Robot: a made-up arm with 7 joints. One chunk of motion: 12 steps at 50 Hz.
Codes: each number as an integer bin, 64 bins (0 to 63) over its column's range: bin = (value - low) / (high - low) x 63, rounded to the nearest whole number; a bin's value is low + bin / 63 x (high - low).
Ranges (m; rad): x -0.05..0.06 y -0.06..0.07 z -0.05..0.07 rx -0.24..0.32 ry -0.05..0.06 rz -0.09..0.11
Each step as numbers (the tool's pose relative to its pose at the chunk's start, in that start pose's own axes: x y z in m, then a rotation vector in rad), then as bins.
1 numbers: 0.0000 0.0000 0.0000 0.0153 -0.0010 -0.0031
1 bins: 29 29 26 29 28 27
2 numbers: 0.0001 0.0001 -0.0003 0.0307 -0.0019 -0.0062
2 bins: 29 29 26 30 28 26
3 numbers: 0.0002 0.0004 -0.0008 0.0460 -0.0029 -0.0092
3 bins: 29 29 26 32 27 25
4 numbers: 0.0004 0.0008 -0.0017 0.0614 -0.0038 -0.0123
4 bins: 29 29 25 34 26 24
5 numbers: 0.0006 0.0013 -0.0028 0.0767 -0.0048 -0.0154
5 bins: 29 30 25 36 26 23
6 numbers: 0.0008 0.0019 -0.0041 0.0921 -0.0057 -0.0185
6 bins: 29 30 24 37 25 23
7 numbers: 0.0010 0.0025 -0.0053 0.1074 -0.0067 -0.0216
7 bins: 29 30 23 39 25 22
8 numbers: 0.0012 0.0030 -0.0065 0.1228 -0.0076 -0.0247
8 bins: 29 31 23 41 24 21
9 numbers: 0.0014 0.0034 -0.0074 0.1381 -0.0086 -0.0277
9 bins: 29 31 22 43 24 20
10 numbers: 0.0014 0.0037 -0.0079 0.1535 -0.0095 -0.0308
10 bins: 29 31 22 44 23 19
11 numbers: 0.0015 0.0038 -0.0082 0.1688 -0.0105 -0.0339
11 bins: 29 31 22 46 23 18
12 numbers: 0.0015 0.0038 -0.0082 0.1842 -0.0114 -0.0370
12 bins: 29 31 22 48 22 17
